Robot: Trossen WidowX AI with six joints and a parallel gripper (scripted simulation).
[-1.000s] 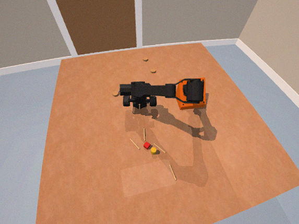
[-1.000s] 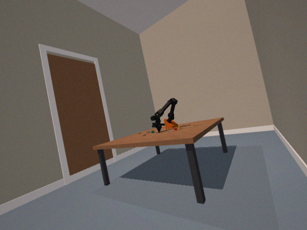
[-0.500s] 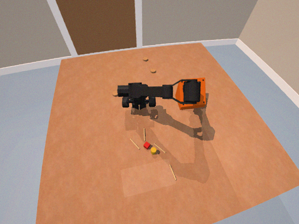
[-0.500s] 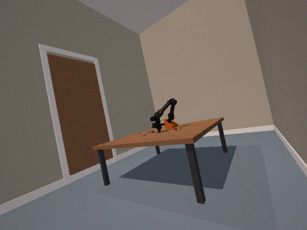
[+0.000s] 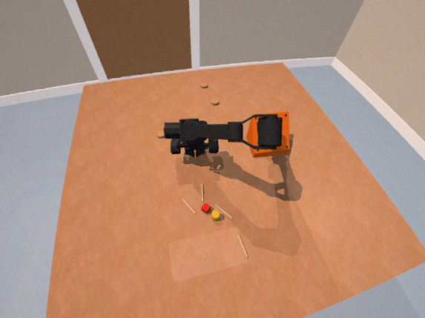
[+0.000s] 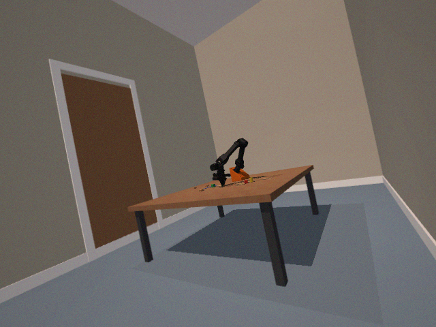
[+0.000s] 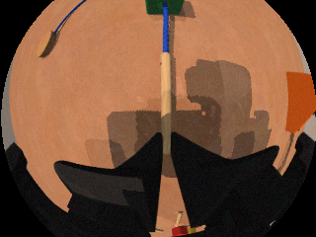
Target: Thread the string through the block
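Right now the thin wooden stick is 4 cm to the right of my gripper tip, 1 cm behind it and 1 cm above it. Also, from my gripper tip: round wooden button (15 cm to the right, 14 cm ahead, 1 cm above); green block (13 cm to the right, 2 cm behind, 1 cm above); red cube (24 cm to the left, 1 cm above).
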